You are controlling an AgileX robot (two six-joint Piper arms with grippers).
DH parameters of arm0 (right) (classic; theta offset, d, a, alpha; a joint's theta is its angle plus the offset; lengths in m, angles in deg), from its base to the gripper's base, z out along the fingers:
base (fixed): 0 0 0 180
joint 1: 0 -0.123 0 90
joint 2: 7.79 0 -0.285 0
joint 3: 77.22 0 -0.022 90
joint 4: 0 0.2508 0 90
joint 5: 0 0 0.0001 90
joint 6: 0 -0.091 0 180
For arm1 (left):
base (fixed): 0 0 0 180
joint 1: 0 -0.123 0 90
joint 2: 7.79 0 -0.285 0
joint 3: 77.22 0 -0.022 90
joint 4: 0 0.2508 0 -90
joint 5: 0 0 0.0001 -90
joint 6: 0 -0.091 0 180
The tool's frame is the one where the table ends.
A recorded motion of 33 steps. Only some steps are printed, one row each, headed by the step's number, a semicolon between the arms.
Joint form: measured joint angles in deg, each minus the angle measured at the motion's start. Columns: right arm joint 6, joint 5, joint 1, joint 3, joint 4, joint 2; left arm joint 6, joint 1, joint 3, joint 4, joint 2, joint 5.
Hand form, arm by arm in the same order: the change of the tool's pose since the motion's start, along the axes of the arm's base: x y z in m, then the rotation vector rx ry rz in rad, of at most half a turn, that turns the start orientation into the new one. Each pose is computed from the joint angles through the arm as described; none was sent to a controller.
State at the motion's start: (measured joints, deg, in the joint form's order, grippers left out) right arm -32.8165 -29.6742 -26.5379 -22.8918 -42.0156 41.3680; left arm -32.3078 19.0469 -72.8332 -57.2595 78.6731 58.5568
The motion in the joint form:
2: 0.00 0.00 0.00 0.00 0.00 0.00; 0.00 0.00 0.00 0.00 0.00 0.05
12: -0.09 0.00 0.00 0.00 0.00 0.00; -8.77 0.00 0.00 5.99 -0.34 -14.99
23: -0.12 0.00 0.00 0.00 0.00 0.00; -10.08 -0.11 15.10 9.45 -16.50 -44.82
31: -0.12 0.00 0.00 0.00 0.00 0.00; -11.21 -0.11 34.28 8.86 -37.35 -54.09
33: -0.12 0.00 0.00 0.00 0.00 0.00; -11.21 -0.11 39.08 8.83 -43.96 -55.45
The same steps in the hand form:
2: 0.0000 0.0000 0.0000 0.0000 0.0000 0.0000; -0.0001 0.0000 0.0000 0.0001 0.0004 -0.0007
12: 0.0000 0.0000 0.0000 0.0013 0.0001 -0.0009; 0.0214 0.0099 0.0042 0.1075 -0.3076 0.1400
23: 0.0000 0.0000 0.0000 0.0017 0.0001 -0.0012; -0.0205 0.0597 0.0184 0.0971 -0.6516 0.5579
31: 0.0000 0.0000 0.0000 0.0017 0.0001 -0.0012; -0.0996 0.0982 -0.0141 0.0621 -0.7683 0.6955
33: 0.0000 0.0000 0.0000 0.0017 0.0001 -0.0012; -0.1224 0.1077 -0.0248 0.0384 -0.8051 0.7221

